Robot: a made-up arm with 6 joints. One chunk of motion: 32 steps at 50 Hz.
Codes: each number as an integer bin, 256 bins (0 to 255) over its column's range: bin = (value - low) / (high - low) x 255, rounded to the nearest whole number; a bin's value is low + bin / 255 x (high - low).
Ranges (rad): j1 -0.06..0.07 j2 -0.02..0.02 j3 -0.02..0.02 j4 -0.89..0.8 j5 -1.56..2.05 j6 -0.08..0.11
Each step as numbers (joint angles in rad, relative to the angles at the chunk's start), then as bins.
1 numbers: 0.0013 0.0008 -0.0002 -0.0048 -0.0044 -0.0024
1 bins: 120 133 126 134 110 104
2 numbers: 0.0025 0.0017 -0.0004 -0.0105 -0.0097 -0.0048
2 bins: 123 138 125 133 110 101
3 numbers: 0.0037 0.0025 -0.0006 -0.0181 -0.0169 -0.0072
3 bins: 125 143 124 132 109 98
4 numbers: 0.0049 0.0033 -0.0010 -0.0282 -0.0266 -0.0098
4 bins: 127 149 121 130 108 94
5 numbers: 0.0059 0.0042 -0.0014 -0.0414 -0.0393 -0.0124
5 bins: 129 154 119 128 107 91
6 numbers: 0.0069 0.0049 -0.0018 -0.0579 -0.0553 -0.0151
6 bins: 131 159 116 126 106 87
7 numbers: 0.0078 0.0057 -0.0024 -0.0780 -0.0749 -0.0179
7 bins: 133 164 112 123 105 83
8 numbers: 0.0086 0.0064 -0.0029 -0.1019 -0.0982 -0.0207
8 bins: 135 168 109 119 103 80
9 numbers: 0.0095 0.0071 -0.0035 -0.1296 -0.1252 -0.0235
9 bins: 136 173 105 115 101 76
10 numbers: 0.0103 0.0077 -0.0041 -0.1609 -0.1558 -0.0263
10 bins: 138 177 101 110 99 72
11 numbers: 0.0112 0.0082 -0.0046 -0.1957 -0.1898 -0.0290
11 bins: 140 180 98 105 97 68
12 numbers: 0.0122 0.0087 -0.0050 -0.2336 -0.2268 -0.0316
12 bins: 142 183 96 99 94 65
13 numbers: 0.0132 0.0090 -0.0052 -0.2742 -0.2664 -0.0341
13 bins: 144 185 94 93 91 62
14 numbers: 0.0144 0.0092 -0.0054 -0.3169 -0.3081 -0.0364
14 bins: 146 186 93 86 88 59
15 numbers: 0.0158 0.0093 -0.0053 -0.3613 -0.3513 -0.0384
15 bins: 149 187 94 80 85 56
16 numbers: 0.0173 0.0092 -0.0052 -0.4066 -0.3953 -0.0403
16 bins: 152 186 94 73 82 53
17 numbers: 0.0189 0.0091 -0.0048 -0.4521 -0.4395 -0.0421
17 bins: 155 186 97 66 79 51
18 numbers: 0.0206 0.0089 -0.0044 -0.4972 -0.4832 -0.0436
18 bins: 158 184 99 59 76 49
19 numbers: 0.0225 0.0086 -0.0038 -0.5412 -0.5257 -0.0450
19 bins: 162 182 103 53 73 47
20 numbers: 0.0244 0.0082 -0.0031 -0.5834 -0.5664 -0.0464
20 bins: 166 180 108 46 70 45
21 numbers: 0.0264 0.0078 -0.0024 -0.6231 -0.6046 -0.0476
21 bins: 169 177 112 40 67 43
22 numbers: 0.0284 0.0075 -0.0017 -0.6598 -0.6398 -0.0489
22 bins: 173 175 117 35 65 42
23 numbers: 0.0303 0.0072 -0.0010 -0.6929 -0.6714 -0.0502
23 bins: 177 173 121 30 63 40
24 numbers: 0.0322 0.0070 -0.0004 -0.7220 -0.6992 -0.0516
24 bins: 181 172 125 25 61 38
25 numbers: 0.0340 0.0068 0.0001 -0.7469 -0.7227 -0.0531
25 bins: 184 171 128 22 59 36
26 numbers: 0.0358 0.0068 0.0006 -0.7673 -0.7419 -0.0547
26 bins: 188 171 131 19 58 34
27 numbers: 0.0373 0.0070 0.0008 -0.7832 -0.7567 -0.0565
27 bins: 191 172 133 16 57 32
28 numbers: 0.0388 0.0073 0.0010 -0.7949 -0.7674 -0.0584
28 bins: 194 174 134 14 56 29
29 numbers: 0.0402 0.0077 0.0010 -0.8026 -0.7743 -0.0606
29 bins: 197 177 134 13 55 26
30 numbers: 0.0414 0.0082 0.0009 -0.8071 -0.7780 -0.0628
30 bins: 199 180 133 13 55 23
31 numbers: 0.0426 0.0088 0.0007 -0.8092 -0.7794 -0.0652
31 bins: 201 184 132 12 55 20
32 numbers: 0.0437 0.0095 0.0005 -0.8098 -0.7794 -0.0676
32 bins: 203 188 131 12 55 17
